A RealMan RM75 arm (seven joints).
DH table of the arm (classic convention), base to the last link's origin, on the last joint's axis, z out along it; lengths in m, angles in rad. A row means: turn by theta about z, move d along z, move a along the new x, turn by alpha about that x. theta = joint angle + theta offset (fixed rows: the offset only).
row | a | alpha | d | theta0
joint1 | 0 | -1.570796 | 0.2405 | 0
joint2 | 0 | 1.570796 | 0 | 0
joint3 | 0 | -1.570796 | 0.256 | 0
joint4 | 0 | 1.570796 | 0 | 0
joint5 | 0 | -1.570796 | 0.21 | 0
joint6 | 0 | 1.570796 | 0 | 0
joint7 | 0 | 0 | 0.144 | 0
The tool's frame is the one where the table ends.
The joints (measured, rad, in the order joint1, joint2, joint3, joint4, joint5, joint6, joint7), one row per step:
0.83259 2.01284 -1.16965 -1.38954 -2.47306 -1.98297 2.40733
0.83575 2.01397 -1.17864 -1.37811 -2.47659 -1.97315 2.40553
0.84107 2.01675 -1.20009 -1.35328 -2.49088 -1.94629 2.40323
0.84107 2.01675 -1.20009 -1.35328 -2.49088 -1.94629 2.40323
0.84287 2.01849 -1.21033 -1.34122 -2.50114 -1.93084 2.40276
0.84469 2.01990 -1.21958 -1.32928 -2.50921 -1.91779 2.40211
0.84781 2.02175 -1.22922 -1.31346 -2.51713 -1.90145 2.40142
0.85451 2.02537 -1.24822 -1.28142 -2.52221 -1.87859 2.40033
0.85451 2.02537 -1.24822 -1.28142 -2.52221 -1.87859 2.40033
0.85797 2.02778 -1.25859 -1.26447 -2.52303 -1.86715 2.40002
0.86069 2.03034 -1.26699 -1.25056 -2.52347 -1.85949 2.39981
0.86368 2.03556 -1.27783 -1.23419 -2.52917 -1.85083 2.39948
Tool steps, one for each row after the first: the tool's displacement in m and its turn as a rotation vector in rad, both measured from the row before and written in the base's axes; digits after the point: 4 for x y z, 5 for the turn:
0.0002 0.0010 -0.0028 -0.00316 -0.00527 0.00171
0.0015 0.0028 -0.0062 0.00022 -0.01673 0.00219
0.0000 0.0000 0.0000 0.00000 0.00000 0.00000
0.0013 0.0016 -0.0030 0.00376 -0.01005 0.00007
0.0012 0.0013 -0.0028 0.00156 -0.00871 -0.00028
0.0012 0.0017 -0.0034 0.00169 -0.00792 -0.00053
0.0017 0.0015 -0.0072 -0.00939 -0.01023 -0.00294
0.0000 0.0000 0.0000 0.00000 0.00000 0.00000
0.0008 0.0004 -0.0041 -0.00664 -0.00415 -0.00166
0.0007 -0.0001 -0.0035 -0.00729 -0.00348 -0.00222
0.0012 -0.0004 -0.0047 -0.00890 -0.00829 -0.00297

